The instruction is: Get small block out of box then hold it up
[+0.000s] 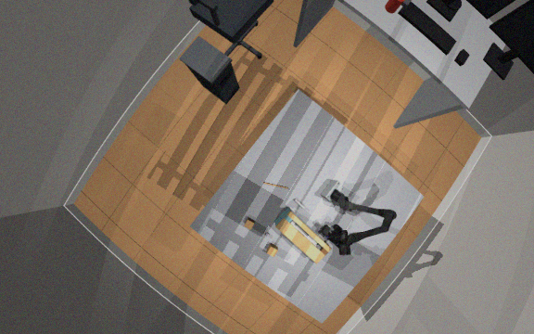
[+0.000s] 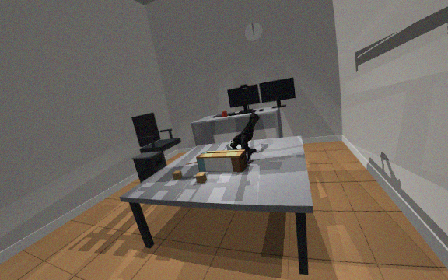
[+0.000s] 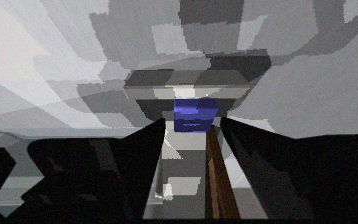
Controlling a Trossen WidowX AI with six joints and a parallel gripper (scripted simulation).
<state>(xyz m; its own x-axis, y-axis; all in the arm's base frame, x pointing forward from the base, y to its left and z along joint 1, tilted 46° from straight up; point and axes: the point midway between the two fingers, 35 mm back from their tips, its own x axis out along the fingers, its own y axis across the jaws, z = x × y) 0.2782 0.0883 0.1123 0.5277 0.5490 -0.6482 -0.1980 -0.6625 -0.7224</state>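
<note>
My gripper tip is 17 cm to the left of the box, 4 cm below it and 3 cm short of it. Also, from my gripper tip: thin tan stick (51 cm to the right, 13 cm behind, 1 cm below); blue block (2 cm behind).
</note>
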